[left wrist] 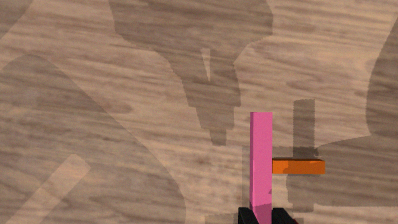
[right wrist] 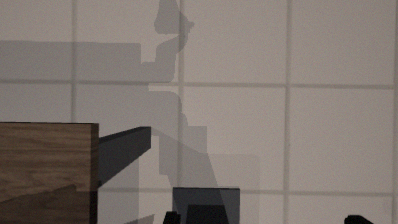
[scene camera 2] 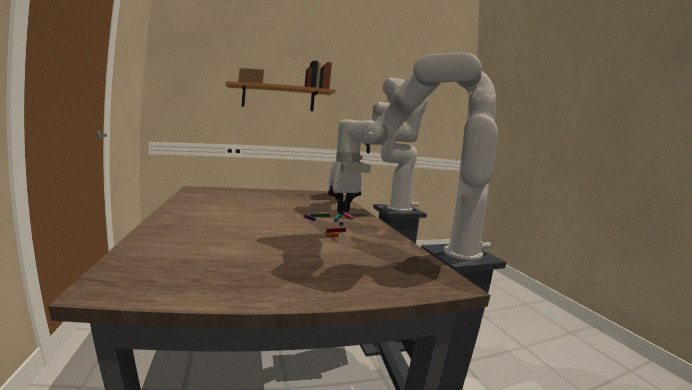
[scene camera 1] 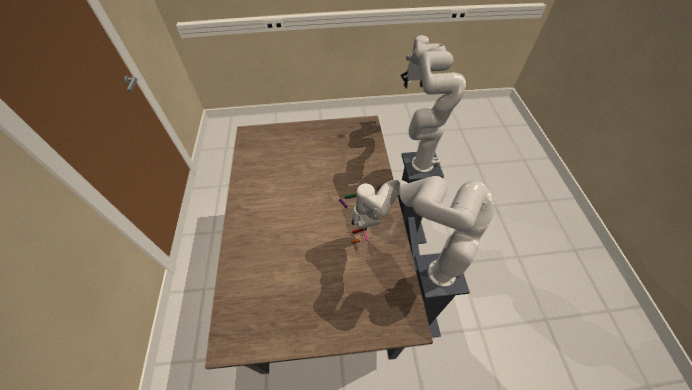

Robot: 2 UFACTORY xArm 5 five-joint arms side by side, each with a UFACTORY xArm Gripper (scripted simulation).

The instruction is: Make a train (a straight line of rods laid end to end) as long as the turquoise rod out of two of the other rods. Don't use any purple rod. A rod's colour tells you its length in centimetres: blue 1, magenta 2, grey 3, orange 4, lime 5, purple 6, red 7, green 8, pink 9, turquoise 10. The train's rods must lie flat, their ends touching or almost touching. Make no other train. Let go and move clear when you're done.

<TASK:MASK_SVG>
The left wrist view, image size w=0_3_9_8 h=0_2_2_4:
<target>orange rod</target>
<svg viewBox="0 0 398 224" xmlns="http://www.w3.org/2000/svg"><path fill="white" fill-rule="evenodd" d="M272 158L273 174L325 174L325 161L321 159Z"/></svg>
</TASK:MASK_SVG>
